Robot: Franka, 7 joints.
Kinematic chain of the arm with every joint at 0, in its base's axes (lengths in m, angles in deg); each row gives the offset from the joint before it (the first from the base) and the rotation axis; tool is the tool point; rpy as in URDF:
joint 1: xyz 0 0 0.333 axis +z
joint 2: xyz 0 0 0 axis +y
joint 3: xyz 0 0 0.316 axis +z
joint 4: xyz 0.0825 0 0 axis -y
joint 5: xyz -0.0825 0 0.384 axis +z
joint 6: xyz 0 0 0 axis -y
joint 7: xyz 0.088 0 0 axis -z
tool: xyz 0 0 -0.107 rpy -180 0 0
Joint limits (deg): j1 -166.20..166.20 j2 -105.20..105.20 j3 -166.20..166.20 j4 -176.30..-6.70 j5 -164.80..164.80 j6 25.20..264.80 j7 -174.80..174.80
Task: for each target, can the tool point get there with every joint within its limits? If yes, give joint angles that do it. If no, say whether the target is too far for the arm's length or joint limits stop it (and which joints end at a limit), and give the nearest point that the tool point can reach.
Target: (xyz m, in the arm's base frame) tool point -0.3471 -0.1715 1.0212
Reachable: yes | joints -90.16 -7.08 -66.36 -50.75 -106.59 186.55 -54.22
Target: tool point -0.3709 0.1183 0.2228
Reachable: yes | joints 62.57 86.54 69.31 -142.73 28.17 106.79 16.12
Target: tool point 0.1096 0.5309 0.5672
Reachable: yes | joints 6.63 52.27 105.55 -123.36 25.62 230.43 -47.73
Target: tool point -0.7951 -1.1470 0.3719
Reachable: no: too far | nearest point -0.4886 -0.7048 0.3569 | short by 0.538 m
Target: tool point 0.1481 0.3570 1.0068
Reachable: yes | joints 66.35 38.50 -125.37 -19.74 -131.97 64.86 -145.17
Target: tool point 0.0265 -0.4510 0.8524
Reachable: yes | joints 75.83 -77.85 0.11 -66.39 -81.73 53.98 -28.63
